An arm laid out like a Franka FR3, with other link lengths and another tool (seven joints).
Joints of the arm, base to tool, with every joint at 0 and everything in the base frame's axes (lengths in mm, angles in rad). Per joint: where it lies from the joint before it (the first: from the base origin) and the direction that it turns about. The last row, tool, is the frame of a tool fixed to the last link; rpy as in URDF.
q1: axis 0 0 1 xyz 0 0 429.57
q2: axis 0 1 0 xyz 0 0 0
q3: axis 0 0 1 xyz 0 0 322.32
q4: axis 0 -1 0 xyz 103.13 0 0
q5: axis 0 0 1 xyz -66 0 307.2
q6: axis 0 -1 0 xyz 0 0 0
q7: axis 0 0 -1 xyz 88.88 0 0
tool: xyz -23 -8 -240.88 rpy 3.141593 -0.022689 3.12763
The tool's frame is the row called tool.
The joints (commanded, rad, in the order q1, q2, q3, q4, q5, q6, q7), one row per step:
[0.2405 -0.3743 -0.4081 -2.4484 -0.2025 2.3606 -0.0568]
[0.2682 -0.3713 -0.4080 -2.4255 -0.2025 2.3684 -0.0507]
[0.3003 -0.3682 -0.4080 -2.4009 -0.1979 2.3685 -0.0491]
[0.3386 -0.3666 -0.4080 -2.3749 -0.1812 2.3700 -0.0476]
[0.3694 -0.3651 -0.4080 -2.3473 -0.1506 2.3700 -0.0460]
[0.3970 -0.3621 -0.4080 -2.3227 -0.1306 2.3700 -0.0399]
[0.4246 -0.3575 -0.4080 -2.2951 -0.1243 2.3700 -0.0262]
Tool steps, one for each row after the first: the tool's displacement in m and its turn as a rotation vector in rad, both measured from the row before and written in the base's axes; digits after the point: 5 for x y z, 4 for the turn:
[0.01099 0.00923 0.00962 -0.0022 -0.0276 0.0189]
[0.00979 0.01186 0.00941 0.0013 -0.0215 0.0249]
[0.01013 0.01644 0.01082 0.0132 -0.0255 0.0256]
[0.00890 0.01530 0.01144 0.0268 -0.0248 0.0121]
[0.00745 0.01339 0.00977 0.0193 -0.0202 0.0102]
[0.00786 0.01218 0.01069 0.0099 -0.0219 0.0087]

